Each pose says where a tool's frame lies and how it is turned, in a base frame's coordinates. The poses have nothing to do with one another.
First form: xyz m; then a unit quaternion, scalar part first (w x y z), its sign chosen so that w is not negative.
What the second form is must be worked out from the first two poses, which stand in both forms.
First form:
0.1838 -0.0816 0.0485 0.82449 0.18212 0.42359 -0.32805
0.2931 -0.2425 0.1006 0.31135 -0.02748 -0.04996 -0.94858
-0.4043 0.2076 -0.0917 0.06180 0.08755 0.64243 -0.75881
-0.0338 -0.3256 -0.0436 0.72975 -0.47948 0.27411 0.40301
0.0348 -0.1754 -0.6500 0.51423 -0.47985 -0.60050 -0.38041
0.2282 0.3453 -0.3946 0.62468 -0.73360 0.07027 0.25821
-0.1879 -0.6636 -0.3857 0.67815 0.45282 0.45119 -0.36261
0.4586 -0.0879 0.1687 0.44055 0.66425 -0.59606 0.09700
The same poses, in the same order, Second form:
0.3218 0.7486 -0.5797 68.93 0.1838 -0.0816 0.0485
-0.0289 -0.0526 -0.9982 143.72 0.2931 -0.2425 0.1006
0.0877 0.6437 -0.7603 172.91 -0.4043 0.2076 -0.0917
-0.7013 0.4009 0.5894 86.27 -0.0338 -0.3256 -0.0436
-0.5595 -0.7002 -0.4435 118.11 0.0348 -0.1754 -0.6500
-0.9394 0.0900 0.3307 102.68 0.2282 0.3453 -0.3946
0.6162 0.6139 -0.4934 94.60 -0.1879 -0.6636 -0.3857
0.7399 -0.6640 0.1080 127.72 0.4586 -0.0879 0.1687

